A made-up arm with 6 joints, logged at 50 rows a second.
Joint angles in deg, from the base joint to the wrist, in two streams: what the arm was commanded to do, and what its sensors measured. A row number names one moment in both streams.
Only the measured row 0 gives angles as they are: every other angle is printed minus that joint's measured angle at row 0.
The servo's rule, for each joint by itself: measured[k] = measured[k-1] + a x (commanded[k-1-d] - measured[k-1]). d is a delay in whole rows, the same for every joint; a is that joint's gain. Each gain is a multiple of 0.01, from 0.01 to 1. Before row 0 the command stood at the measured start. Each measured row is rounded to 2 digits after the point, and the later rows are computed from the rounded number. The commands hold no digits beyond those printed.
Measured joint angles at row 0: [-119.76, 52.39, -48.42, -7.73, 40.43, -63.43]
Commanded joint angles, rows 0 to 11: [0.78, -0.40, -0.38, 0.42, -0.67, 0.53]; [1.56, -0.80, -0.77, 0.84, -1.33, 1.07]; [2.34, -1.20, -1.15, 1.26, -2.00, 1.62]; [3.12, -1.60, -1.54, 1.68, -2.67, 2.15]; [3.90, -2.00, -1.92, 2.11, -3.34, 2.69]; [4.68, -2.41, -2.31, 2.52, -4.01, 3.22]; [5.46, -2.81, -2.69, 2.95, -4.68, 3.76]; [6.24, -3.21, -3.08, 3.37, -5.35, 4.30]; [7.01, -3.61, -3.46, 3.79, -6.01, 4.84]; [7.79, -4.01, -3.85, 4.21, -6.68, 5.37]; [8.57, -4.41, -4.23, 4.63, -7.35, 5.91]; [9.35, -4.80, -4.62, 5.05, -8.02, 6.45]
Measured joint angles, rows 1 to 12: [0.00, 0.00, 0.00, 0.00, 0.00, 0.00]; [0.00, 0.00, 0.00, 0.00, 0.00, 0.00]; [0.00, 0.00, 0.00, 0.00, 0.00, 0.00]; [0.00, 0.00, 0.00, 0.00, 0.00, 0.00]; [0.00, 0.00, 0.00, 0.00, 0.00, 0.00]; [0.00, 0.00, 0.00, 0.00, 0.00, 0.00]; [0.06, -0.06, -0.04, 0.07, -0.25, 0.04]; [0.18, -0.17, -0.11, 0.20, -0.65, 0.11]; [0.35, -0.32, -0.21, 0.38, -1.15, 0.22]; [0.57, -0.51, -0.34, 0.60, -1.71, 0.36]; [0.84, -0.73, -0.50, 0.86, -2.31, 0.52]; [1.15, -0.98, -0.68, 1.14, -2.94, 0.71]
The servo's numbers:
d 6
a 0.08 0.15 0.10 0.17 0.37 0.07

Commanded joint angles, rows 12 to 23: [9.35, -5.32, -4.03, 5.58, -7.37, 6.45]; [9.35, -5.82, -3.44, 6.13, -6.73, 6.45]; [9.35, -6.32, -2.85, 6.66, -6.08, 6.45]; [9.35, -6.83, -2.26, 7.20, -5.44, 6.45]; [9.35, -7.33, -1.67, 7.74, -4.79, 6.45]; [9.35, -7.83, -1.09, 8.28, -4.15, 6.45]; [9.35, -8.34, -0.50, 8.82, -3.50, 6.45]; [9.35, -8.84, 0.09, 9.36, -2.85, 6.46]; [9.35, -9.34, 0.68, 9.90, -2.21, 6.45]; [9.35, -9.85, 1.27, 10.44, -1.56, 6.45]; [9.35, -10.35, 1.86, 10.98, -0.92, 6.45]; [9.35, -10.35, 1.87, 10.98, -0.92, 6.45]
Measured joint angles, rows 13 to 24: [1.49, -1.25, -0.88, 1.45, -3.58, 0.92]; [1.87, -1.54, -1.10, 1.78, -4.23, 1.16]; [2.28, -1.85, -1.34, 2.12, -4.89, 1.42]; [2.72, -2.17, -1.59, 2.48, -5.55, 1.70]; [3.19, -2.51, -1.85, 2.85, -6.22, 1.99]; [3.68, -2.85, -2.13, 3.22, -6.89, 2.30]; [4.13, -3.22, -2.32, 3.62, -7.07, 2.59]; [4.55, -3.61, -2.43, 4.05, -6.94, 2.86]; [4.93, -4.02, -2.47, 4.49, -6.62, 3.11]; [5.28, -4.44, -2.45, 4.95, -6.18, 3.34]; [5.61, -4.87, -2.37, 5.42, -5.67, 3.56]; [5.91, -5.31, -2.24, 5.91, -5.11, 3.76]
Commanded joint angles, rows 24 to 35: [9.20, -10.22, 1.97, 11.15, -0.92, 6.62]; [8.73, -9.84, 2.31, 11.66, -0.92, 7.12]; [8.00, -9.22, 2.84, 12.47, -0.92, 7.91]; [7.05, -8.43, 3.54, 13.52, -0.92, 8.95]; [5.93, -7.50, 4.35, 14.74, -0.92, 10.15]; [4.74, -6.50, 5.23, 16.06, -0.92, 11.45]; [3.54, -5.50, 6.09, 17.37, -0.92, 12.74]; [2.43, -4.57, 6.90, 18.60, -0.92, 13.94]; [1.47, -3.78, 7.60, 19.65, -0.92, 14.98]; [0.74, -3.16, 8.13, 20.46, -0.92, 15.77]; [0.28, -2.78, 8.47, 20.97, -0.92, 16.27]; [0.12, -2.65, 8.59, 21.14, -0.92, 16.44]
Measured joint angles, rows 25 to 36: [6.19, -5.76, -2.07, 6.40, -4.51, 3.95]; [6.44, -6.22, -1.85, 6.90, -3.90, 4.13]; [6.67, -6.69, -1.60, 7.41, -3.27, 4.29]; [6.88, -7.16, -1.31, 7.93, -2.64, 4.44]; [7.08, -7.64, -0.99, 8.45, -2.00, 4.58]; [7.26, -8.05, -0.70, 8.88, -1.60, 4.71]; [7.42, -8.38, -0.43, 9.27, -1.35, 4.84]; [7.52, -8.60, -0.16, 9.68, -1.19, 5.00]; [7.56, -8.69, 0.14, 10.15, -1.09, 5.20]; [7.52, -8.65, 0.48, 10.72, -1.03, 5.46]; [7.39, -8.48, 0.87, 11.40, -0.99, 5.79]; [7.18, -8.18, 1.31, 12.19, -0.96, 6.19]
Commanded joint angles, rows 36 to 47: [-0.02, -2.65, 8.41, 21.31, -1.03, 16.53]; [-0.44, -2.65, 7.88, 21.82, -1.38, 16.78]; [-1.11, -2.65, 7.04, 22.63, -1.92, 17.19]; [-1.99, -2.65, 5.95, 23.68, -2.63, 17.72]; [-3.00, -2.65, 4.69, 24.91, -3.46, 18.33]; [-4.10, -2.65, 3.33, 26.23, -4.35, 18.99]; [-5.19, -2.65, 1.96, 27.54, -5.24, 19.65]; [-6.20, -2.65, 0.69, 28.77, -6.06, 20.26]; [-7.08, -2.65, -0.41, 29.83, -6.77, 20.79]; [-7.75, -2.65, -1.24, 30.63, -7.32, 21.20]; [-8.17, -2.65, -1.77, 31.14, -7.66, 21.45]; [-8.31, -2.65, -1.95, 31.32, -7.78, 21.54]
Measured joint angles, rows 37 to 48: [6.89, -7.78, 1.79, 13.07, -0.95, 6.65]; [6.53, -7.30, 2.30, 14.01, -0.94, 7.16]; [6.13, -6.77, 2.83, 14.97, -0.93, 7.71]; [5.70, -6.23, 3.36, 15.90, -0.93, 8.27]; [5.27, -5.71, 3.87, 16.76, -0.93, 8.83]; [4.86, -5.25, 4.34, 17.50, -0.93, 9.36]; [4.47, -4.86, 4.75, 18.15, -0.97, 9.86]; [4.08, -4.53, 5.06, 18.77, -1.12, 10.34]; [3.66, -4.25, 5.26, 19.43, -1.42, 10.82]; [3.21, -4.01, 5.33, 20.15, -1.87, 11.30]; [2.71, -3.81, 5.27, 20.96, -2.46, 11.79]; [2.17, -3.64, 5.08, 21.86, -3.16, 12.29]
